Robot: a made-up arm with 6 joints. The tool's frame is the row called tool. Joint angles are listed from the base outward. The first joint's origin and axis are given. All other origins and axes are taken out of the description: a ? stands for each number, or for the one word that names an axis. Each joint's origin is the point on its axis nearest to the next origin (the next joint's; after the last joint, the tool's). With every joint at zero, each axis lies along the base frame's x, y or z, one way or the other. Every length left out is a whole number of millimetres.
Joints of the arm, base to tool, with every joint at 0 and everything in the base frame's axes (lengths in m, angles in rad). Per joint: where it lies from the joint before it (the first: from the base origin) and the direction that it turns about. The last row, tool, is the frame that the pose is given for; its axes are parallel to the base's.
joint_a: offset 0 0.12 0.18 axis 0 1 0
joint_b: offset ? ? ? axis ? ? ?
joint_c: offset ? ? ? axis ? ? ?
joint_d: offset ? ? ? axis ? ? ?
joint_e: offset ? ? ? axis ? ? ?
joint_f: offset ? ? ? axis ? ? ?
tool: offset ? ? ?
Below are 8 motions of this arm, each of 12 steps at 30 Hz.
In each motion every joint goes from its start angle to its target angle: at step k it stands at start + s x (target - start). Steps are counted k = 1, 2, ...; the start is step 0. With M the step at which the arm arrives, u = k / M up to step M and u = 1 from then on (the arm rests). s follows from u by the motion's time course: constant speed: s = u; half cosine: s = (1 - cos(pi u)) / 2; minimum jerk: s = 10 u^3 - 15 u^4 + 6 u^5.
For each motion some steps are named. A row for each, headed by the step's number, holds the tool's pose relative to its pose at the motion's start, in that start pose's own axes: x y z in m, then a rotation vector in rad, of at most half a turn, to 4 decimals.
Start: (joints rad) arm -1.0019 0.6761 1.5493 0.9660 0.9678 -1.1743
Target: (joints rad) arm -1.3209 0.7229 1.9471 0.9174 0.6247 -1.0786
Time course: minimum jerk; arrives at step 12
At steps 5, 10, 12:
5: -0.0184 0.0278 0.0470 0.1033 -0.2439 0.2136
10: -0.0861 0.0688 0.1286 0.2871 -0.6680 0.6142
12: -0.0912 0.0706 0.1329 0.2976 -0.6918 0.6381

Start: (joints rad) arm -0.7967 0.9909 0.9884 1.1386 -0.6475 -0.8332
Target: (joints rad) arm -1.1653 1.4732 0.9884 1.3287 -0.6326 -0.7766
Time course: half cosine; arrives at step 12
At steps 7, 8, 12:
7: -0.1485 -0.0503 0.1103 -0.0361 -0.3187 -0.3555
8: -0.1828 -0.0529 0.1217 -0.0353 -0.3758 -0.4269
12: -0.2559 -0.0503 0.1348 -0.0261 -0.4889 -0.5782

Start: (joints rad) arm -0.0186 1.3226 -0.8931 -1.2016 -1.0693 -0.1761
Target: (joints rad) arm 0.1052 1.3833 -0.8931 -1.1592 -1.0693 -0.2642
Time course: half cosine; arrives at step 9
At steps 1, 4, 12:
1: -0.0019 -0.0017 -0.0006 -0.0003 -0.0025 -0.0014
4: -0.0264 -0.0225 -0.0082 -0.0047 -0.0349 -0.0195
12: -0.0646 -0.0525 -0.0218 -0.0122 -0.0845 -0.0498

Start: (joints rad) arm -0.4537 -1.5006 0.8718 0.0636 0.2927 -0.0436
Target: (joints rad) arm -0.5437 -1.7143 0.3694 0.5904 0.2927 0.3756
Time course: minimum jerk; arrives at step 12
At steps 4, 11, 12:
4: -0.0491 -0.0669 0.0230 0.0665 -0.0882 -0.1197
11: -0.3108 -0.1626 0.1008 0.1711 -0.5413 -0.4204
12: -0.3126 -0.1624 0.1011 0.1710 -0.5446 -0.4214

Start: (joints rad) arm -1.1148 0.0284 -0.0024 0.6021 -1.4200 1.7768
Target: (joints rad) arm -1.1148 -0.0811 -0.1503 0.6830 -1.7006 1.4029
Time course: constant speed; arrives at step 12
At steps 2, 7, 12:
2: 0.0067 0.0073 -0.0087 -0.0796 0.0317 -0.0331
7: 0.0258 0.0230 -0.0341 -0.2746 0.1212 -0.1112
12: 0.0475 0.0343 -0.0645 -0.4624 0.2254 -0.1813

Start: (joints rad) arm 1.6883 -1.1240 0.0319 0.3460 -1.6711 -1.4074
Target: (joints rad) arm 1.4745 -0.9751 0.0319 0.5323 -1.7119 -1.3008
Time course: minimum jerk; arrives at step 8
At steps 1, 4, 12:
1: -0.0018 -0.0016 0.0019 -0.0029 0.0029 -0.0012
4: -0.0501 -0.0466 0.0658 -0.0944 0.0904 -0.0325
12: -0.0882 -0.0827 0.1427 -0.1943 0.1815 -0.0566

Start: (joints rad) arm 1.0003 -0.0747 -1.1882 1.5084 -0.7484 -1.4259
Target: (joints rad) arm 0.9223 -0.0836 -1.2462 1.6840 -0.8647 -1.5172
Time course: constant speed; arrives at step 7
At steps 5, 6, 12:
5: -0.0386 -0.0318 0.0506 -0.2047 -0.0413 -0.0696
6: -0.0459 -0.0365 0.0616 -0.2467 -0.0492 -0.0817
12: -0.0532 -0.0406 0.0727 -0.2890 -0.0571 -0.0932

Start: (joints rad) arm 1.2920 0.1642 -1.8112 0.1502 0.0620 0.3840
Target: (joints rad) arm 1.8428 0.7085 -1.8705 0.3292 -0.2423 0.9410
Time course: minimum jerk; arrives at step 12
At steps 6, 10, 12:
6: 0.0180 0.0396 -0.0950 -0.0593 0.1479 0.0347
10: 0.0271 0.0293 -0.1756 -0.1015 0.2907 -0.0295
12: 0.0275 0.0268 -0.1810 -0.1040 0.3007 -0.0382

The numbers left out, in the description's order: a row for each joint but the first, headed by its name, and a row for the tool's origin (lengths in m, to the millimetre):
joint_b: xyz 0.069 0 0.074, axis 1 0 0
joint_c: xyz 0 -0.014 -0.162, axis 0 0 1
joint_d: xyz 0.179 0.016 0, axis 0 -1 0
joint_e: xyz 0.28 0 0.394, axis 0 0 -1
joint_f: xyz 0.101 -0.101 0, axis 1 0 0
tool: xyz 0 -0.012 0.084

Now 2 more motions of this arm.
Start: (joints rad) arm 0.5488 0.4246 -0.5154 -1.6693 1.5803 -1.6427
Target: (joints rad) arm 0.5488 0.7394 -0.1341 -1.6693 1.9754 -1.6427
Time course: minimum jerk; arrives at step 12
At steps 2, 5, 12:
2: -0.0123 0.0009 0.0026 -0.0052 0.0067 -0.0141
5: -0.1211 0.0148 0.0177 -0.0363 0.0620 -0.1402
12: -0.3473 0.0794 0.0009 -0.0154 0.1575 -0.4067

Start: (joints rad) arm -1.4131 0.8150 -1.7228 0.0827 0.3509 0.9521
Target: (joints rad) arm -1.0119 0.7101 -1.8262 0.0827 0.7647 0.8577
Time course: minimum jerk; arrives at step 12
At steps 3, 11, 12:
3: -0.0144 0.0014 0.0179 -0.0321 -0.0806 -0.0271
11: -0.1733 0.0438 0.1063 -0.2562 -0.7841 -0.2387
12: -0.1743 0.0441 0.1064 -0.2572 -0.7881 -0.2397

